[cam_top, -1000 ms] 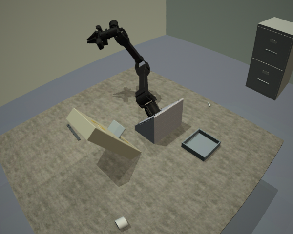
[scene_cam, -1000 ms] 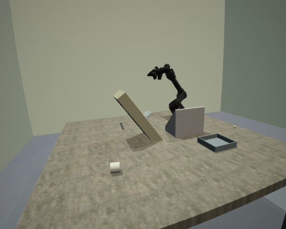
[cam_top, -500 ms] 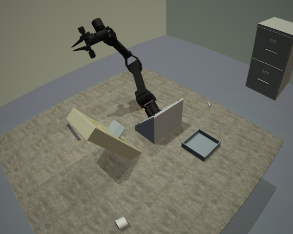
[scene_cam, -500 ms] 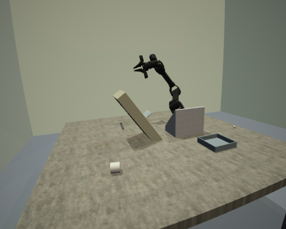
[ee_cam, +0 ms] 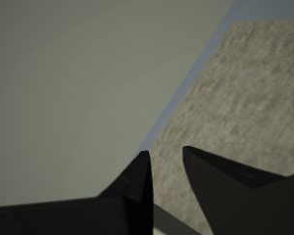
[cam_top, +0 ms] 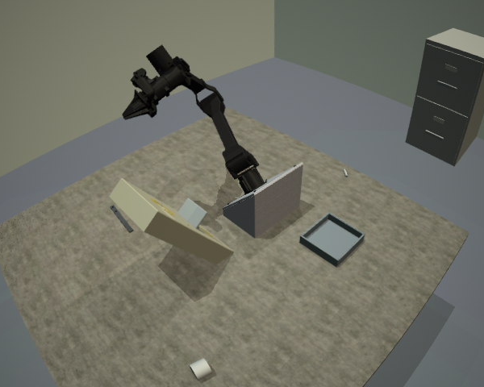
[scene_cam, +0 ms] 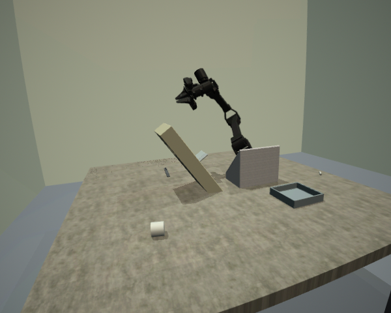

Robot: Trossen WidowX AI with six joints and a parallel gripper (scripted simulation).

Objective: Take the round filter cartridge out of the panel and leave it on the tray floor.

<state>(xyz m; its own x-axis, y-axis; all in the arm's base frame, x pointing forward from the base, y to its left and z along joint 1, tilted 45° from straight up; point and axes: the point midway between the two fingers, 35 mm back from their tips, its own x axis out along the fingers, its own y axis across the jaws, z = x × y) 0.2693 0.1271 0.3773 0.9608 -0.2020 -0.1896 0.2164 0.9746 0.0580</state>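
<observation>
Now: the white round filter cartridge 30 mm ahead of my gripper tip, 210 mm to the left of it and 190 mm below it. Round my gripper tip: beige service panel (10 mm behind, 210 mm to the left, 270 mm below); grey-blue tray (410 mm behind, 460 mm to the left, 410 mm below).
</observation>
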